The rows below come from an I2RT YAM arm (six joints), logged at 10 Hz.
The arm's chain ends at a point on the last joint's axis. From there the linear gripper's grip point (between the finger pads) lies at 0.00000 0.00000 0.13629 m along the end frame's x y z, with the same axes.
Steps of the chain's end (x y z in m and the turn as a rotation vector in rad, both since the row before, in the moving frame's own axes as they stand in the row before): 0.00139, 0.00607, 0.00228, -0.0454, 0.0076, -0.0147; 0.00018, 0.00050, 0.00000, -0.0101, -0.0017, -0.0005; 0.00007, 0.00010, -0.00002, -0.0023, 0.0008, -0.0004; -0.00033, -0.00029, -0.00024, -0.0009, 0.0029, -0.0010; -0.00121, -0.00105, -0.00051, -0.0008, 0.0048, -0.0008; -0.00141, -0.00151, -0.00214, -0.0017, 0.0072, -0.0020; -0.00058, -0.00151, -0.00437, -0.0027, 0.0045, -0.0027
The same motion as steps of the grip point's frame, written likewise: 0.00247, 0.01225, 0.00214, -0.0454, 0.0076, -0.0147; -0.00005, 0.00188, -0.00001, -0.0101, -0.0017, -0.0005; 0.00018, 0.00041, -0.00002, -0.0023, 0.0008, -0.0004; 0.00007, -0.00017, -0.00024, -0.0009, 0.0029, -0.0010; -0.00056, -0.00094, -0.00051, -0.0008, 0.0048, -0.0008; -0.00043, -0.00128, -0.00214, -0.0017, 0.0072, -0.0020; 0.00003, -0.00114, -0.00437, -0.0027, 0.0045, -0.0027
